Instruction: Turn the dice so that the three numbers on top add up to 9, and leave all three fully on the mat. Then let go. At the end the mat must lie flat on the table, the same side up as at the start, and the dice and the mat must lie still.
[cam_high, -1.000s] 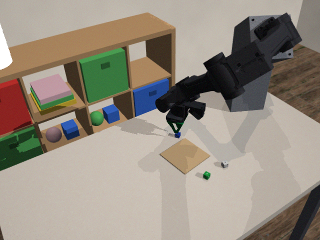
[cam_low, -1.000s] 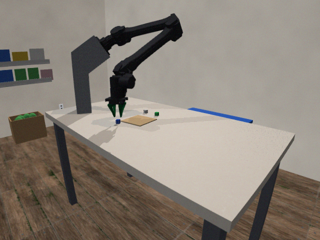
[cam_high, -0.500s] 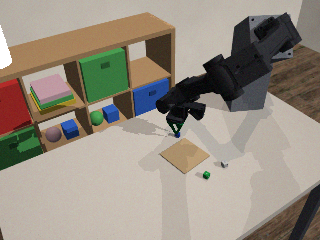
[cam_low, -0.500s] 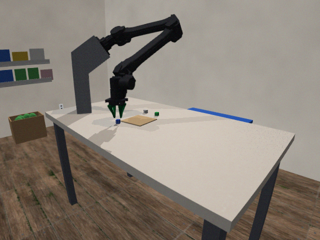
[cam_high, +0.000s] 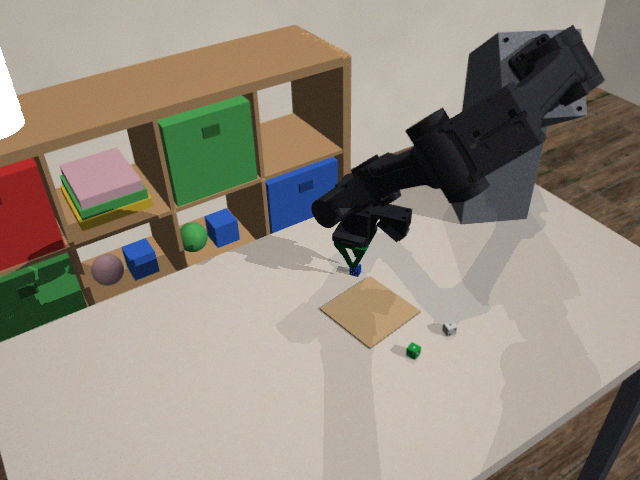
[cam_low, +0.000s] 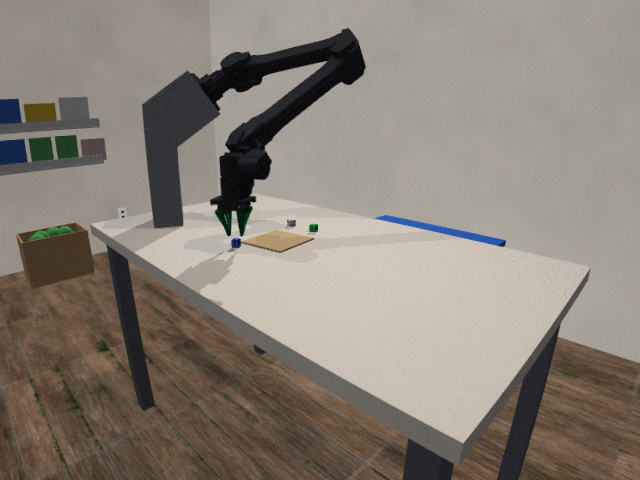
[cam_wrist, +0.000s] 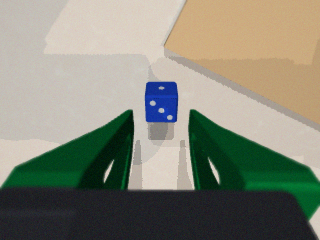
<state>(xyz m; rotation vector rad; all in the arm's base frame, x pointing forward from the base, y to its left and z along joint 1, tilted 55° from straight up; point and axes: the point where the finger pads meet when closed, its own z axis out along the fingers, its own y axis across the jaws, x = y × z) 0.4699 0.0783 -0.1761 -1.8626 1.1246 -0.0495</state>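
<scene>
The blue die lies 30 mm below my hand. From my hand the other things lie so: tan mat 110 mm to the left, 40 mm below, 30 mm ahead; green die 250 mm to the left, 30 mm below, 20 mm ahead; white die 230 mm to the left, 70 mm behind, 30 mm below.
</scene>
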